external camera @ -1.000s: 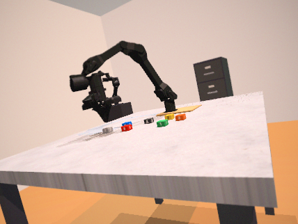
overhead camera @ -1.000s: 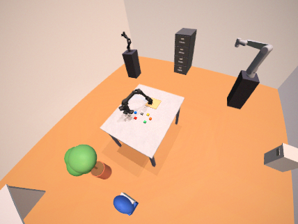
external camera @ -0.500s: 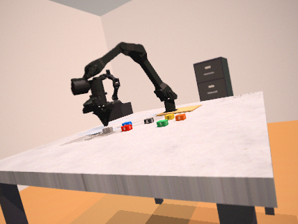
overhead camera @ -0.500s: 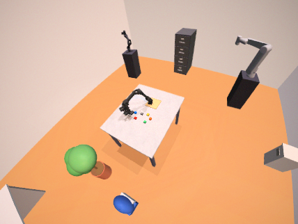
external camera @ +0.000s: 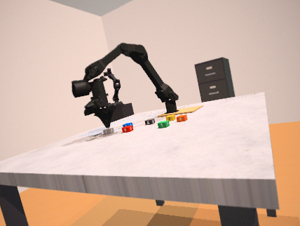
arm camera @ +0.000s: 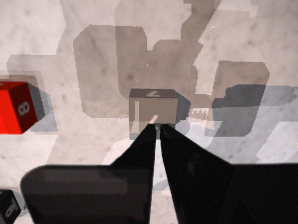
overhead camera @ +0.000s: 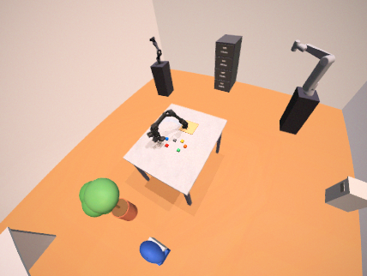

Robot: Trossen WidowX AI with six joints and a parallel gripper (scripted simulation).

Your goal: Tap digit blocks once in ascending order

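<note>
My gripper tip is now 1 cm above the grey block. Round my gripper tip: blue block 7 cm behind, 6 cm to the left, 1 cm below; red block 11 cm to the left, 2 cm ahead, 1 cm below; black block 16 cm to the left, 8 cm behind, 1 cm below.
</note>
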